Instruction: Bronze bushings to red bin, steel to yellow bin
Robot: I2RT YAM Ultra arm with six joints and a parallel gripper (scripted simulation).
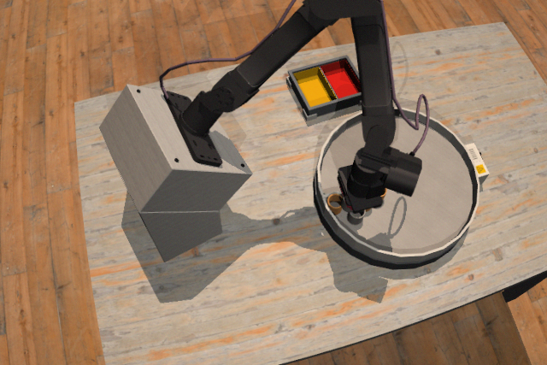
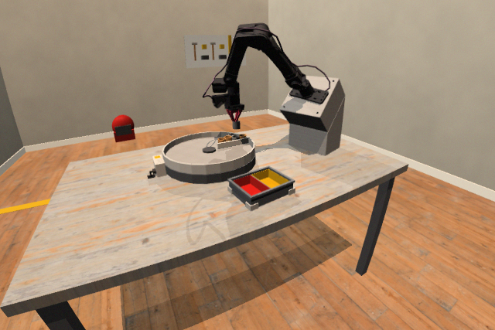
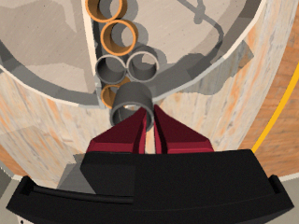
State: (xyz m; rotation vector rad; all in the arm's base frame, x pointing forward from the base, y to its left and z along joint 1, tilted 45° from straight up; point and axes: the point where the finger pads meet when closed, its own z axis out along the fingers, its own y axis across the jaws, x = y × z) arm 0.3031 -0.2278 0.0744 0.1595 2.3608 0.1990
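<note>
The two-part bin tray lies 41 cm to the left of my hand, 14 cm ahead of it and 13 cm below it. Also, from my hand: red bin (41 cm to the left, 18 cm ahead, 14 cm below); turntable (17 cm ahead, 10 cm below, 5 cm to the left); yellow bin (41 cm to the left, 14 cm below, 9 cm ahead).
</note>
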